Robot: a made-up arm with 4 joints.
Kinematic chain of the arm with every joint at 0, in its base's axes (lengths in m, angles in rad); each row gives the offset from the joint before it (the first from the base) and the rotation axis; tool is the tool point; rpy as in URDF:
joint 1: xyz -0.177 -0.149 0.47 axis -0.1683 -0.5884 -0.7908
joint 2: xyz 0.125 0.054 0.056 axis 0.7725 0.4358 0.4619
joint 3: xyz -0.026 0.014 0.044 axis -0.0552 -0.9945 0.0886
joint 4: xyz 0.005 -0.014 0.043 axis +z
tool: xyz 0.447 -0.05 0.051 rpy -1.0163 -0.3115 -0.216
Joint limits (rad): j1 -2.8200..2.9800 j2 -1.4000..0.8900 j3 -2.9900..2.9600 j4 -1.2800..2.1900
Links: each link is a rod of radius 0.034 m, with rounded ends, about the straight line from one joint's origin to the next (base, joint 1, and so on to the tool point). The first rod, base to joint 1, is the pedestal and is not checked.
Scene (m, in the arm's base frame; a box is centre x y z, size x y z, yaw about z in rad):
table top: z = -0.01
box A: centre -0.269 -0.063 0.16 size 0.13 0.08 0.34 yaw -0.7
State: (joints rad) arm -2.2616 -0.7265 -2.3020 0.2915
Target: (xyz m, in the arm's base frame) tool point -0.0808 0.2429 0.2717
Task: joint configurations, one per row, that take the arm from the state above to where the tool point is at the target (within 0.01 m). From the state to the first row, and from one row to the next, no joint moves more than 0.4 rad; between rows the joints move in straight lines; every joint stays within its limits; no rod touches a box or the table.
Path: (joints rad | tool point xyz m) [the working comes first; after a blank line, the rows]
Joints at the target: -2.5500 -1.4000 -0.9651 -0.2984
Straight joint move there: touches box A.

1: -2.3414 -0.6801 -1.9381 0.3272 | -0.4682 -0.2561 0.2377
2: -2.4211 -0.6338 -1.5742 0.3630 | -0.5382 -0.1295 0.2385
3: -2.5009 -0.5874 -1.2102 0.3987 | -0.5988 -0.0059 0.2993
4: -2.5807 -0.5411 -0.8463 0.4344 | -0.6334 0.0994 0.4095
5: -2.6605 -0.4947 -0.4824 0.4702 | -0.6288 0.1766 0.5504
6: -2.7402 -0.4484 -0.1185 0.5059 | -0.5786 0.2212 0.6987
7: -2.8200 -0.4020 0.2454 0.5416 | -0.4852 0.2332 0.8311
8: -2.6856 -0.5213 -0.0806 0.4034 | -0.5417 0.2797 0.6543
9: -2.5512 -0.6406 -0.4067 0.2652 | -0.5189 0.2951 0.4538
10: -2.4168 -0.7598 -0.7328 0.1270 | -0.4223 0.2602 0.2712
11: -2.2824 -0.8791 -1.0588 -0.0112 | -0.2808 0.1668 0.1453
12: -2.1481 -0.9984 -1.3849 -0.1494 | -0.1376 0.0234 0.1000
13: -2.3490 -1.1992 -1.1750 -0.2239 | -0.0985 0.1427 0.1635
14: -2.5500 -1.4000 -0.9651 -0.2984 | -0.0808 0.2429 0.2717

